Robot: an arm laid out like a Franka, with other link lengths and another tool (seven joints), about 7 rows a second.
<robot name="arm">
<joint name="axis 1" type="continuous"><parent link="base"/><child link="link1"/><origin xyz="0 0 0.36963" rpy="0 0 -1.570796"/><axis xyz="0 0 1"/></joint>
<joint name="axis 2" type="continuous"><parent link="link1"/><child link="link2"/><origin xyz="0 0 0" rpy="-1.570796 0 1.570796"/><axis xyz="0 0 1"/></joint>
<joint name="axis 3" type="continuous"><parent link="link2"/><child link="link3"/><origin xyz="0 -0.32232 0" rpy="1.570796 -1.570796 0"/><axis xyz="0 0 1"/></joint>
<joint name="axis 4" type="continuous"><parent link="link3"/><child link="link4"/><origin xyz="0 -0.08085 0" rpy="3.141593 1.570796 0"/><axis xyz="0 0 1"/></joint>
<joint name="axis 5" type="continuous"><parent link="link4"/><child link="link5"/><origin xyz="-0.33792 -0.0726 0" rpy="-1.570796 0 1.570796"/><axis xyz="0 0 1"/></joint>
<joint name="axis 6" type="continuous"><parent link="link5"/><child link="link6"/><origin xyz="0 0 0" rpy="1.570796 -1.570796 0"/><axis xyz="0 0 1"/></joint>
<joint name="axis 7" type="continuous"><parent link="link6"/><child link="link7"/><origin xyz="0 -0.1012 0" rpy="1.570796 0 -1.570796"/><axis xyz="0 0 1"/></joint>
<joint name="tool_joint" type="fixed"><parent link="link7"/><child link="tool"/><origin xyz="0.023 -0.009 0.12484" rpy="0 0.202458 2.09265"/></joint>
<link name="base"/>
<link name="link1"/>
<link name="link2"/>
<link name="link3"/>
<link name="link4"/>
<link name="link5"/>
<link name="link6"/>
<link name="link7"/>
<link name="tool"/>
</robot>
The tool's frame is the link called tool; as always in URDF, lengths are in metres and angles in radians. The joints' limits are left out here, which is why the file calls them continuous.
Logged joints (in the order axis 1, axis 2, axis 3, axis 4, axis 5, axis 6, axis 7), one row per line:
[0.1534, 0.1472, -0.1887, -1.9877, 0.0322, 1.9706, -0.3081]
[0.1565, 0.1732, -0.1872, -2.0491, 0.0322, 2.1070, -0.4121]
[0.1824, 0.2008, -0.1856, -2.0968, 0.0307, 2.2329, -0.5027]
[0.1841, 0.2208, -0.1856, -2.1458, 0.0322, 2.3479, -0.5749]
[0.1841, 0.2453, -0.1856, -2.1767, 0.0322, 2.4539, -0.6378]
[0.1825, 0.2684, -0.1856, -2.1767, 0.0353, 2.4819, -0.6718]
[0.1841, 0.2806, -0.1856, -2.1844, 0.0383, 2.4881, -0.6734]
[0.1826, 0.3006, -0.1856, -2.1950, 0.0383, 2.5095, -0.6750]
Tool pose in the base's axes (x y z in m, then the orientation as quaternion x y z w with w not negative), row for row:
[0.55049, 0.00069, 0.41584, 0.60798, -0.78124, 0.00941, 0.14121]
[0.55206, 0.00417, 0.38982, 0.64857, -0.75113, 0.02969, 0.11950]
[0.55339, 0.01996, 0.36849, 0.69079, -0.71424, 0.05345, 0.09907]
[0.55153, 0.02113, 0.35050, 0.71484, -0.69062, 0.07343, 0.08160]
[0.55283, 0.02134, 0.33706, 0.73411, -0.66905, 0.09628, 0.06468]
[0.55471, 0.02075, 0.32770, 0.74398, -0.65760, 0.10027, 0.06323]
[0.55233, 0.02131, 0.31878, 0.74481, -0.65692, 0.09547, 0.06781]
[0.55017, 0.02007, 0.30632, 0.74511, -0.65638, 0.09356, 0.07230]
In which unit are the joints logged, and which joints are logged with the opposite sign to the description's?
The joints are logged in radians. Opposite sign: none.
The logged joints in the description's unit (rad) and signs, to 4 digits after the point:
[0.1534, 0.1472, -0.1887, -1.9877, 0.0322, 1.9706, -0.3081]
[0.1565, 0.1732, -0.1872, -2.0491, 0.0322, 2.1070, -0.4121]
[0.1824, 0.2008, -0.1856, -2.0968, 0.0307, 2.2329, -0.5027]
[0.1841, 0.2208, -0.1856, -2.1458, 0.0322, 2.3479, -0.5749]
[0.1841, 0.2453, -0.1856, -2.1767, 0.0322, 2.4539, -0.6378]
[0.1825, 0.2684, -0.1856, -2.1767, 0.0353, 2.4819, -0.6718]
[0.1841, 0.2806, -0.1856, -2.1844, 0.0383, 2.4881, -0.6734]
[0.1826, 0.3006, -0.1856, -2.1950, 0.0383, 2.5095, -0.6750]

